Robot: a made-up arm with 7 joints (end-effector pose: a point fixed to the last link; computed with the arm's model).
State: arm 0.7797 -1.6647 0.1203 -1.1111 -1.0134 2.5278 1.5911
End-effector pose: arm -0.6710 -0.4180 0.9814 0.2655 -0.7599 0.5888 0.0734
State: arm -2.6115 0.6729 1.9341 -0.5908 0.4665 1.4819 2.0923
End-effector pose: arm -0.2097 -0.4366 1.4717 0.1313 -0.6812 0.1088 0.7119
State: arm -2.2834 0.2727 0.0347 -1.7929 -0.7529 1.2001 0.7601
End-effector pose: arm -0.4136 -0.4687 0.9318 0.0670 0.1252 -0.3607 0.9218
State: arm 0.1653 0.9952 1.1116 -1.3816 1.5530 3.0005 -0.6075
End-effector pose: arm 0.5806 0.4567 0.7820 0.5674 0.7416 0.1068 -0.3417
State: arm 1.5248 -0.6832 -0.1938 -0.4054 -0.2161 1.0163 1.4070
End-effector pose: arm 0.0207 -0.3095 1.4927 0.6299 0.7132 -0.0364 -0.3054
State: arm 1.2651 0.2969 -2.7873 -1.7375 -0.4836 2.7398 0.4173
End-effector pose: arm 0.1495 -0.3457 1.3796 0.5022 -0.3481 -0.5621 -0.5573
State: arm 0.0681 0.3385 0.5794 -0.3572 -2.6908 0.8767 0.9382
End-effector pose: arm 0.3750 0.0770 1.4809 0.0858 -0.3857 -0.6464 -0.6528
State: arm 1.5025 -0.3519 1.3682 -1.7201 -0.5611 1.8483 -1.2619
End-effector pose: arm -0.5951 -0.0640 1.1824 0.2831 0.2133 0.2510 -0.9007
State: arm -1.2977 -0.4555 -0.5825 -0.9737 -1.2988 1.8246 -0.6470
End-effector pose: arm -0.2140 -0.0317 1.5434 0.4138 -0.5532 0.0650 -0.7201
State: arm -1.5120 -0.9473 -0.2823 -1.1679 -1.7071 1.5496 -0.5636
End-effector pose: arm -0.1581 0.3162 1.4658 0.1771 -0.5708 0.0655 -0.7991
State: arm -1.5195 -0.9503 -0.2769 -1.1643 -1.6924 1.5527 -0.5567
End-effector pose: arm -0.1529 0.3207 1.4653 0.1755 -0.5749 0.0573 -0.7971
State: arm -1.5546 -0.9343 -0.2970 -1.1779 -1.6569 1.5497 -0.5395
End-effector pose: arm -0.1531 0.3081 1.4677 0.1713 -0.5646 0.0610 -0.8051
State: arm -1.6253 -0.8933 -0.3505 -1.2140 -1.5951 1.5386 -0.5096
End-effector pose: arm -0.1647 0.2758 1.4706 0.1611 -0.5330 0.0792 -0.8269
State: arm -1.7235 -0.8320 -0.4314 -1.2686 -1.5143 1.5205 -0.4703
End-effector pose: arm -0.1932 0.2355 1.4668 0.1392 -0.4793 0.1061 -0.8600
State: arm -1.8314 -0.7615 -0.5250 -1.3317 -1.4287 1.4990 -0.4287
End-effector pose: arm -0.2360 0.2045 1.4511 0.1037 -0.4105 0.1331 -0.8961
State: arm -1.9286 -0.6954 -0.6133 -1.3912 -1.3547 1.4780 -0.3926
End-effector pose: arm -0.2804 0.1920 1.4265 0.0604 -0.3405 0.1540 -0.9256
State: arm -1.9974 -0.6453 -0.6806 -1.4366 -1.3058 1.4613 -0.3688
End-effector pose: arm -0.3140 0.1927 1.4025 0.0231 -0.2845 0.1683 -0.9435
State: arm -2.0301 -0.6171 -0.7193 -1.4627 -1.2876 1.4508 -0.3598
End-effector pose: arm -0.3332 0.1957 1.3870 0.0026 -0.2513 0.1787 -0.9513
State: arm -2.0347 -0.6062 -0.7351 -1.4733 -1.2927 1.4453 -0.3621
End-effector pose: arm -0.3420 0.1955 1.3806 0.0019 0.2371 -0.1876 0.9532
